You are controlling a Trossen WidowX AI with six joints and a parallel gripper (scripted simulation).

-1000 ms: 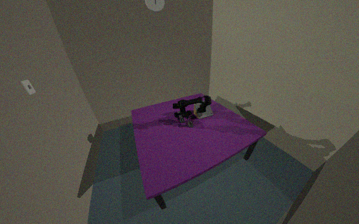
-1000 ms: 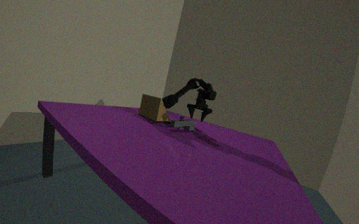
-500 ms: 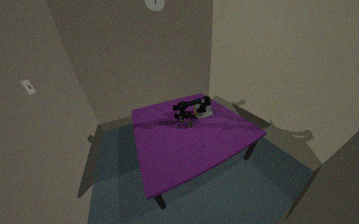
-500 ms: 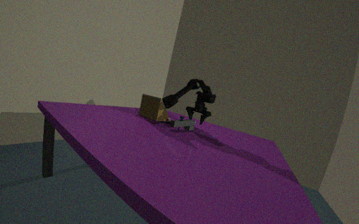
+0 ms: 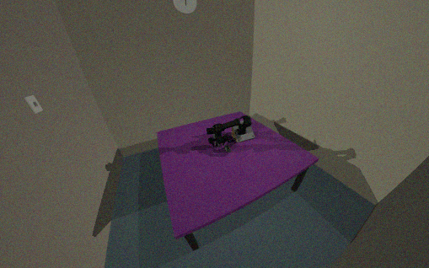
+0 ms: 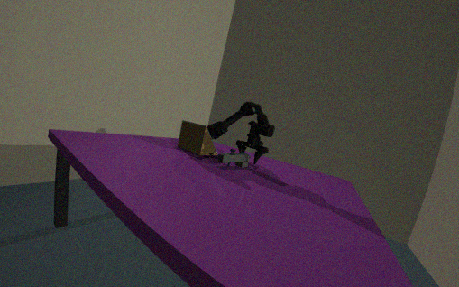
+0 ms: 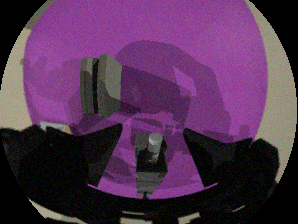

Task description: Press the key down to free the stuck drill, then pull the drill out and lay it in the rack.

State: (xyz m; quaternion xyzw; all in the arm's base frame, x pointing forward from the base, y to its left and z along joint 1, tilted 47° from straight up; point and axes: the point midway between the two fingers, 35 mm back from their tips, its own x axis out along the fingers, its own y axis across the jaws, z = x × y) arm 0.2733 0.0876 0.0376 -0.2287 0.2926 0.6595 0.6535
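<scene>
The drill is 10 mm behind my gripper tip, 50 mm to the right of it and 20 mm above it. Round my gripper tip: grey fixture block (10 mm behind, 110 mm to the right, 10 mm above).
</scene>
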